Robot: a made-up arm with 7 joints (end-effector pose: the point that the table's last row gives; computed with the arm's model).
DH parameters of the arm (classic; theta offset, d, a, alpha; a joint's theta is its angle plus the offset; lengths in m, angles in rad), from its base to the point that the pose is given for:
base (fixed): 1.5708 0.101 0 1.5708
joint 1: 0 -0.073 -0.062 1.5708
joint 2: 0 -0.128 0.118 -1.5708
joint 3: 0.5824 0 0.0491 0
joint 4: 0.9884 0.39 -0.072 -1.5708
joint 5: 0 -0.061 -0.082 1.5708
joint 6: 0 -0.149 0.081 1.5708
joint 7: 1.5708 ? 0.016 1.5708
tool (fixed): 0 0.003 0 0
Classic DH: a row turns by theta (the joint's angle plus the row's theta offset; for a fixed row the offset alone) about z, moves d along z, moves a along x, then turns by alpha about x.
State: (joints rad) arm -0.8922 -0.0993 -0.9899 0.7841 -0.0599 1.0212 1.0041
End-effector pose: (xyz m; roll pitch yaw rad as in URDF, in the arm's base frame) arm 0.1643 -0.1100 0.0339 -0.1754 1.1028 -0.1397
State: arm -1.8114 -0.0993 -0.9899 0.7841 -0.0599 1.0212 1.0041
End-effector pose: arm 0.1643 -0.1200 0.1478 -1.3044 0.5136 -1.0322
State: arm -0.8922 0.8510 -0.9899 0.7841 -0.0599 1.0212 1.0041
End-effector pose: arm 0.1017 -0.2430 0.1989 0.1467 0.4072 -0.5286
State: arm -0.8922 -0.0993 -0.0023 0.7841 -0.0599 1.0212 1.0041
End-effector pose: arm 0.1388 0.0771 -0.1435 1.3086 0.6243 1.0218
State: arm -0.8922 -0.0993 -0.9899 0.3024 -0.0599 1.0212 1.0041
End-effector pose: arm 0.1735 -0.0963 0.1643 -0.9383 0.8534 -0.7488
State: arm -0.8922 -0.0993 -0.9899 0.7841 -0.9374 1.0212 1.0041
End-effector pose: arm 0.0702 0.0470 0.1244 -1.1872 1.2574 -1.8774
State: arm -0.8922 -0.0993 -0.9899 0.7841 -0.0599 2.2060 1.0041
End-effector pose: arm 0.1421 -0.0804 -0.1750 1.4020 0.4472 0.9993
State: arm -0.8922 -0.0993 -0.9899 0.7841 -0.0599 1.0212 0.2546
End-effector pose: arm 0.1705 -0.1091 0.0441 -0.0842 0.3583 -0.0124
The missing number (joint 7, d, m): -0.177
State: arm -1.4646 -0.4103 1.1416 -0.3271 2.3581 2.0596 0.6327
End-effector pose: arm 0.4906 0.2869 -0.2119 0.0465 -0.2963 2.4529
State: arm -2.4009 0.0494 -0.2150 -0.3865 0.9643 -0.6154 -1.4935
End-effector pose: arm 0.1521 0.0391 0.0739 0.2966 0.6718 -2.4168
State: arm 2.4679 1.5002 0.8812 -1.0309 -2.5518 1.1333 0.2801
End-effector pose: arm 0.0183 0.1181 -0.4577 0.9440 -1.1497 -1.2702
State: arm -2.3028 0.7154 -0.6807 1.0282 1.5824 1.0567 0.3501
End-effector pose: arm 0.4683 0.1515 0.4183 -1.2730 0.5946 1.4583
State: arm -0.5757 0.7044 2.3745 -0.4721 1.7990 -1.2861 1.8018
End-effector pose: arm 0.3490 0.1046 0.3731 1.8016 0.8855 -0.5547
